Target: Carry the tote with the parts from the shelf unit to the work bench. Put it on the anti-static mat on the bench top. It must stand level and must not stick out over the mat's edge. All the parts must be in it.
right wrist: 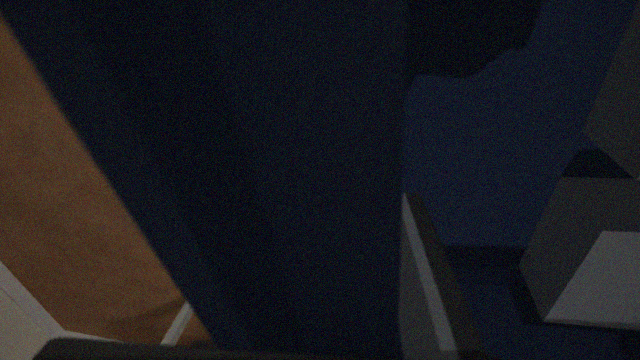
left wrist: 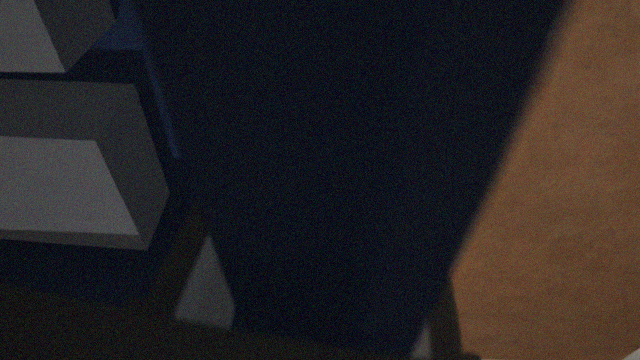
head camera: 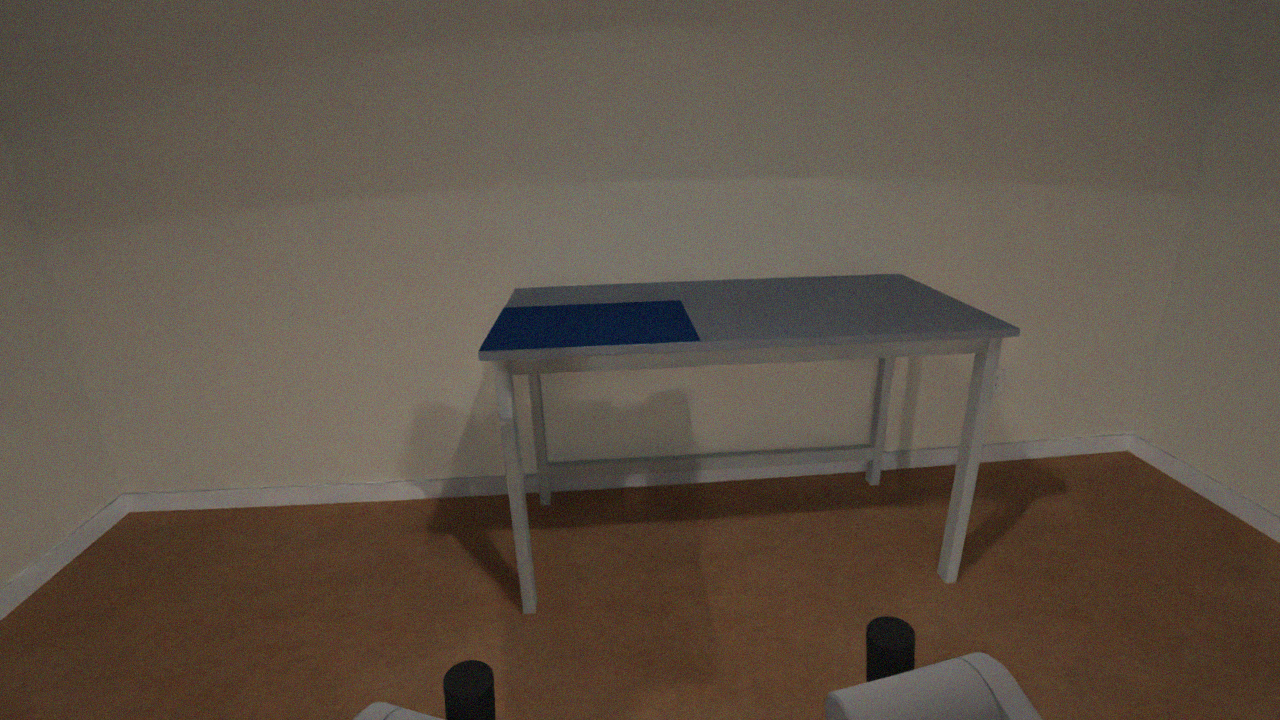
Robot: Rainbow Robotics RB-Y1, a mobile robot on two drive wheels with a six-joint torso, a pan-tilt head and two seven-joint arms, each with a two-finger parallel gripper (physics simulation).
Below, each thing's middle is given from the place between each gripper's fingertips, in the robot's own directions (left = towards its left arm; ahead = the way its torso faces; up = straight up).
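Dark blue tote (right wrist: 263, 157), from my left hand: 19 cm to the right, 1 cm behind, 1 cm below.
My right hand, from the dark blue tote: 190 mm to the right, 20 mm past, 10 mm above.
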